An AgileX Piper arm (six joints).
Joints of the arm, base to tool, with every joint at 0 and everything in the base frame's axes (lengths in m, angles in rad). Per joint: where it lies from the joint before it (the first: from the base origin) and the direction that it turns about. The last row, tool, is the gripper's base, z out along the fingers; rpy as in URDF.
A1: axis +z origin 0 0 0.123
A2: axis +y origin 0 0 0
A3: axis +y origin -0.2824 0 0.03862
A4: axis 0.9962 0 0.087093 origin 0.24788 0 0.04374
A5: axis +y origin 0 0 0
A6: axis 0.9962 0 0.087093 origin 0.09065 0 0.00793
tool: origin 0 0 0 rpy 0 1.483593 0
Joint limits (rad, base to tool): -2.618..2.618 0..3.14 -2.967..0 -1.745..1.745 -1.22..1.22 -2.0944..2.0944
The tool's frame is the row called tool.
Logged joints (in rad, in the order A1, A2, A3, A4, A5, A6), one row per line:
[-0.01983, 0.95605, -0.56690, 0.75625, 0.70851, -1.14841]
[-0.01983, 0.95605, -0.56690, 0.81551, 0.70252, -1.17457]
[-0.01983, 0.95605, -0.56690, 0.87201, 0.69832, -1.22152]
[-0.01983, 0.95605, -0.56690, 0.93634, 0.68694, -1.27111]
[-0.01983, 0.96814, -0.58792, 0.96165, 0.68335, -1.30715]
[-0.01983, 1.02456, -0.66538, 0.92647, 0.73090, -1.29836]
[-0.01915, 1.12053, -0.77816, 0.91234, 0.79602, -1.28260]
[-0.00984, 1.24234, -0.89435, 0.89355, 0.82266, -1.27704]
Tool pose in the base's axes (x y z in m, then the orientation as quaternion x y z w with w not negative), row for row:
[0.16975, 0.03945, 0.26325, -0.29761, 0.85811, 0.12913, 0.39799]
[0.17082, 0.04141, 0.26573, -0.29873, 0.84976, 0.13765, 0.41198]
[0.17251, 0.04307, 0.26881, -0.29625, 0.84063, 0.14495, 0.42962]
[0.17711, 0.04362, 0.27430, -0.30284, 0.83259, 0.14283, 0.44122]
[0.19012, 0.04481, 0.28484, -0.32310, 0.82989, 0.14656, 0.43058]
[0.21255, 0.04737, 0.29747, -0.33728, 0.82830, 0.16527, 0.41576]
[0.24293, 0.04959, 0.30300, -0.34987, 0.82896, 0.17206, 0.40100]
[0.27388, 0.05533, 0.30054, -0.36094, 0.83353, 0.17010, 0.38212]
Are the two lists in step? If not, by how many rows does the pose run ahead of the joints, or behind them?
The pose runs 1 row ahead of the joints: the pose in row i belongs to the joints in row i + 1.
